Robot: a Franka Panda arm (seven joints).
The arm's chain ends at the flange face. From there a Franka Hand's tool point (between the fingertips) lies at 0.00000 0.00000 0.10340 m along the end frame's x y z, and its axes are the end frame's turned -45 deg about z.
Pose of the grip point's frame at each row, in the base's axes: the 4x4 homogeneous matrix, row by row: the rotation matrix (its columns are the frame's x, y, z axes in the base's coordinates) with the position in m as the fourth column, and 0 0 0 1 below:
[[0.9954, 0.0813, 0.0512, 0.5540], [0.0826, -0.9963, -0.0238, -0.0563], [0.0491, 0.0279, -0.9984, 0.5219], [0, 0, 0, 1]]
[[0.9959, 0.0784, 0.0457, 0.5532], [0.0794, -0.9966, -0.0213, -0.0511], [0.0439, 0.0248, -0.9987, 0.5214], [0, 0, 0, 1]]
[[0.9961, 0.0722, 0.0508, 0.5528], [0.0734, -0.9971, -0.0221, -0.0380], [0.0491, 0.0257, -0.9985, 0.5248], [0, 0, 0, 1]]
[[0.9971, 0.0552, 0.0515, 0.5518], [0.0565, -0.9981, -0.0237, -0.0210], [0.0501, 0.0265, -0.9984, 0.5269], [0, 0, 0, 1]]
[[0.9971, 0.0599, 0.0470, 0.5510], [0.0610, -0.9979, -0.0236, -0.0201], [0.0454, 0.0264, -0.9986, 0.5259], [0, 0, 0, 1]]
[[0.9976, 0.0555, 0.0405, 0.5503], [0.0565, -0.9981, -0.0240, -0.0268], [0.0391, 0.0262, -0.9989, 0.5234], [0, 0, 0, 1]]
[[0.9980, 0.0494, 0.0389, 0.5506], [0.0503, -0.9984, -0.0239, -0.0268], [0.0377, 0.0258, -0.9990, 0.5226], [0, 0, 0, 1]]
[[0.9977, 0.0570, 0.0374, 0.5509], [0.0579, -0.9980, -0.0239, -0.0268], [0.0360, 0.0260, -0.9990, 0.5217], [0, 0, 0, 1]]
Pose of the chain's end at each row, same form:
[[0.7613, -0.6464, 0.0512, 0.5487], [-0.6461, -0.7629, -0.0238, -0.0538], [0.0544, -0.0150, -0.9984, 0.6251], [0, 0, 0, 1]]
[[0.7596, -0.6488, 0.0457, 0.5485], [-0.6486, -0.7608, -0.0213, -0.0489], [0.0486, -0.0135, -0.9987, 0.6247], [0, 0, 0, 1]]
[[0.7554, -0.6533, 0.0508, 0.5475], [-0.6532, -0.7570, -0.0221, -0.0357], [0.0529, -0.0165, -0.9985, 0.6280], [0, 0, 0, 1]]
[[0.7441, -0.6660, 0.0515, 0.5465], [-0.6658, -0.7457, -0.0237, -0.0185], [0.0542, -0.0167, -0.9984, 0.6301], [0, 0, 0, 1]]
[[0.7474, -0.6627, 0.0470, 0.5461], [-0.6625, -0.7488, -0.0236, -0.0177], [0.0508, -0.0134, -0.9986, 0.6292], [0, 0, 0, 1]]
[[0.7447, -0.6662, 0.0405, 0.5461], [-0.6658, -0.7457, -0.0240, -0.0243], [0.0462, -0.0091, -0.9989, 0.6267], [0, 0, 0, 1]]
[[0.7406, -0.6708, 0.0389, 0.5466], [-0.6704, -0.7415, -0.0239, -0.0243], [0.0449, -0.0084, -0.9990, 0.6259], [0, 0, 0, 1]]
[[0.7458, -0.6652, 0.0374, 0.5470], [-0.6648, -0.7466, -0.0239, -0.0243], [0.0438, -0.0071, -0.9990, 0.6250], [0, 0, 0, 1]]

